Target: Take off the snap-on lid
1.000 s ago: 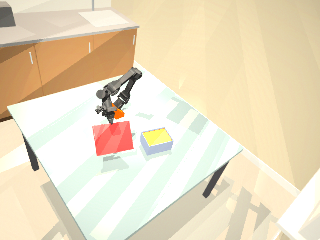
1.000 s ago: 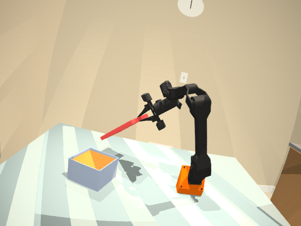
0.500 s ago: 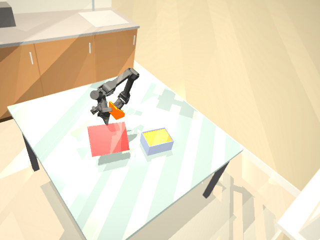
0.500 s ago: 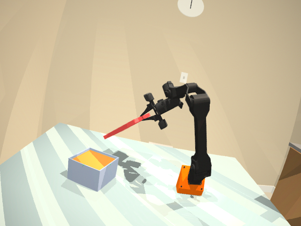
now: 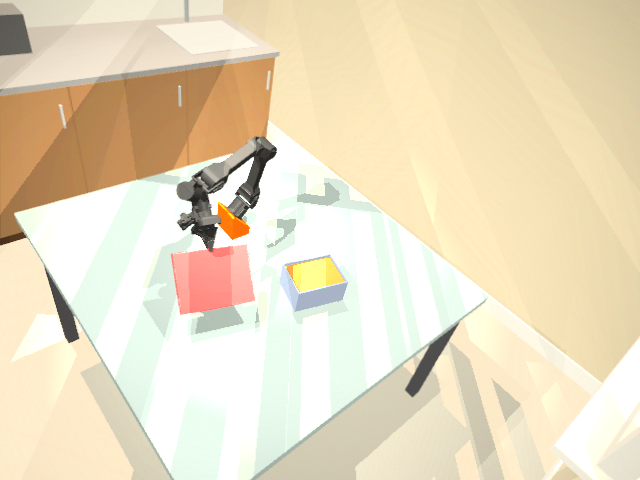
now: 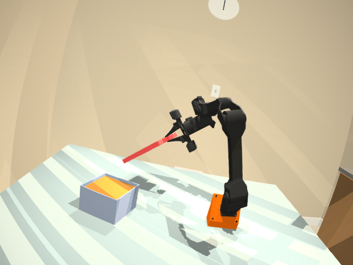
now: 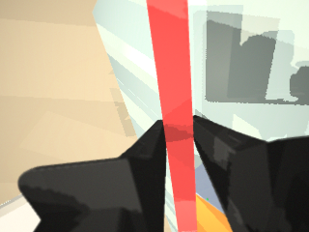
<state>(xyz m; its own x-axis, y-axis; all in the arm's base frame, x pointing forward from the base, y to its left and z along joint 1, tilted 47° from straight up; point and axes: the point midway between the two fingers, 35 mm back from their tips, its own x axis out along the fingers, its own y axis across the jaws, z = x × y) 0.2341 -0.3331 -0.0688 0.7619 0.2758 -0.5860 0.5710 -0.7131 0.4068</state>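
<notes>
Now: gripper tip 6 cm short of the red lid, 2 cm to the left of it and 5 cm above it. From my gripper tip the other things lie so: storage box (17 cm ahead, 32 cm to the left, 18 cm below).
</notes>
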